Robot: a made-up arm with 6 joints. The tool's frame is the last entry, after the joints. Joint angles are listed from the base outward. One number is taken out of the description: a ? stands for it. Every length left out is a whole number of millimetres.
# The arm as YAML. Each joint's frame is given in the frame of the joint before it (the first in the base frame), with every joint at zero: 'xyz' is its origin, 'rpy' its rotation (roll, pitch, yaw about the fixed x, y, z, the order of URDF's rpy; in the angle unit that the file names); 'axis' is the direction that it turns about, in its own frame. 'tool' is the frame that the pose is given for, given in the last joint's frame.
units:
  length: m
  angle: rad
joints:
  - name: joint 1
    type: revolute
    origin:
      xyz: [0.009, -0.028, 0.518]
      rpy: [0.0, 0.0, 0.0]
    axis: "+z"
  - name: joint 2
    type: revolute
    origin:
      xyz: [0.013, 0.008, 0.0]
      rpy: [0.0, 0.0, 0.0]
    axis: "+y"
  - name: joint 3
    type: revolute
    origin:
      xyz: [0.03, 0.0, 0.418]
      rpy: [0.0, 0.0, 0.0]
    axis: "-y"
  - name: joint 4
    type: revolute
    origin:
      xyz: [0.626, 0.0, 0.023]
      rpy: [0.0, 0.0, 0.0]
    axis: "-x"
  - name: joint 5
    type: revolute
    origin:
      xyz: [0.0, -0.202, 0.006]
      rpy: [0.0, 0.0, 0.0]
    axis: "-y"
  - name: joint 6
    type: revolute
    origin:
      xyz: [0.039, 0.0, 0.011]
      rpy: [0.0, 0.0, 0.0]
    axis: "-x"
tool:
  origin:
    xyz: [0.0, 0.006, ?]
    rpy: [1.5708, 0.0, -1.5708]
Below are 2 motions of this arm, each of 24 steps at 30 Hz.
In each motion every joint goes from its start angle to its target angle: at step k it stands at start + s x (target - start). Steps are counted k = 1, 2, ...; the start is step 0. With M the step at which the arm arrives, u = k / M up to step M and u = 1 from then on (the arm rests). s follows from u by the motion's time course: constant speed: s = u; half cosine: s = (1 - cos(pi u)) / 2; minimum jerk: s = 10 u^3 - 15 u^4 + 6 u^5.
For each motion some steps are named. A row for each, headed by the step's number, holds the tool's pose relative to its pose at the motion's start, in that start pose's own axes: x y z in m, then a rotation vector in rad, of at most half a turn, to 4 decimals.
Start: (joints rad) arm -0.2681 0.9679 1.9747 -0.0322 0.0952 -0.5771
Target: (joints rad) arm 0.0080 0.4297 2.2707 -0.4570 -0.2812 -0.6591
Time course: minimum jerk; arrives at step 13
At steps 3, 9, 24:
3: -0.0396 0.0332 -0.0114 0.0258 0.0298 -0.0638
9: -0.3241 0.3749 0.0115 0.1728 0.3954 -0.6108
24: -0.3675 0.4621 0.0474 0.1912 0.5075 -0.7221

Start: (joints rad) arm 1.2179 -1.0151 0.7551 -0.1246 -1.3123 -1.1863
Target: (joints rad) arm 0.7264 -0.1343 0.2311 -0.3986 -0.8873 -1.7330
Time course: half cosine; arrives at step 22
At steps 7, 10, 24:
7: 0.0605 -0.0099 -0.2583 -0.0109 -0.2299 -0.1532
10: 0.1861 0.0009 -0.4421 0.0254 -0.4269 -0.3190
24: 0.7588 0.0808 -0.6218 0.3825 -0.9146 -0.9116

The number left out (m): 0.026
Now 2 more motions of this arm.
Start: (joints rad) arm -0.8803 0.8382 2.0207 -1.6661 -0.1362 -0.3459
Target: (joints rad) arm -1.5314 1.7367 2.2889 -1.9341 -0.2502 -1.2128
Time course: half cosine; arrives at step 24
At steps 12, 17, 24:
12: 0.1645 0.3559 0.2763 0.2975 -0.1688 -0.3305
17: 0.1685 0.5420 0.5187 0.5383 -0.1436 -0.5446
24: 0.1398 0.6295 0.6927 0.6957 -0.0672 -0.6828

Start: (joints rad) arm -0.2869 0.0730 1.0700 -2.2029 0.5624 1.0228
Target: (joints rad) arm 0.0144 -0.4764 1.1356 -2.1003 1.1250 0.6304
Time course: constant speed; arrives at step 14
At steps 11, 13, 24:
11: -0.3206 0.2291 0.2615 0.1820 0.0159 -0.6608
13: -0.3543 0.2901 0.3119 0.2110 0.0063 -0.7964
24: -0.3679 0.3224 0.3369 0.2251 -0.0003 -0.8656

